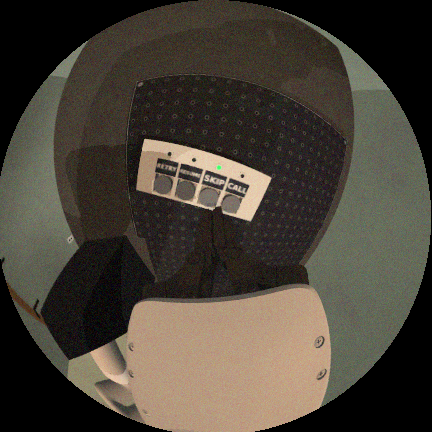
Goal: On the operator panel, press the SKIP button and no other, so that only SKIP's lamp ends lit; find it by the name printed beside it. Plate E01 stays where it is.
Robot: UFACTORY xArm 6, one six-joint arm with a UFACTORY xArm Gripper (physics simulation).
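The pale operator panel lies on a dark perforated board. It bears grey round buttons in a row with printed names above them: RETRY, RESUME, SKIP and CALL. The lamp above SKIP is lit green. The lamps above RETRY, RESUME and CALL are dark. My gripper is shut and empty; its dark fingertips show at the panel's near edge, just below the SKIP and CALL buttons. Whether they touch anything cannot be told. The name E01 cannot be read here.
The dark perforated board surrounds the panel and rests on a brown round-edged table top. A black angular block stands at the lower left, beside a pale tube-like part. Greenish floor shows around the table.
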